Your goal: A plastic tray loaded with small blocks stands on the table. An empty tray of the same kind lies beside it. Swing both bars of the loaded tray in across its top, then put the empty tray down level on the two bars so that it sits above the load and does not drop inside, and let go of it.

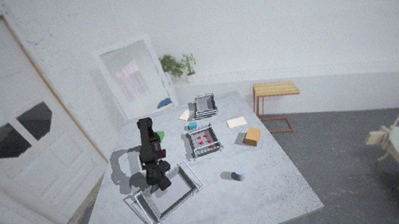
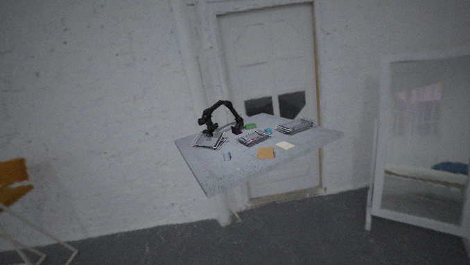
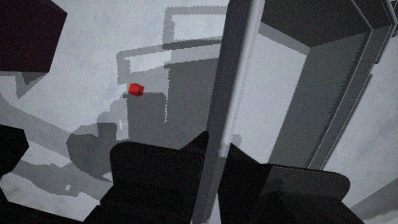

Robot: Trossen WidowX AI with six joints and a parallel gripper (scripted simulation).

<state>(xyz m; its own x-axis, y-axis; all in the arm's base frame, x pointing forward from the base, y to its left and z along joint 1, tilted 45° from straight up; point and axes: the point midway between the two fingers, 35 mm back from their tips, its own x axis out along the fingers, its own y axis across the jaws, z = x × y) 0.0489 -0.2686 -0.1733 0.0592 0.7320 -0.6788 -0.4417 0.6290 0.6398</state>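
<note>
Right now my gripper tip is 70 mm to the left of the grey tray and 40 mm short of it. From my gripper tip the other things lie so: grey cylinder: 440 mm ahead, 70 mm to the right, 40 mm below; green block: 500 mm to the left, 60 mm below, 50 mm behind; red block: 120 mm to the left, 70 mm below, 30 mm behind.
</note>
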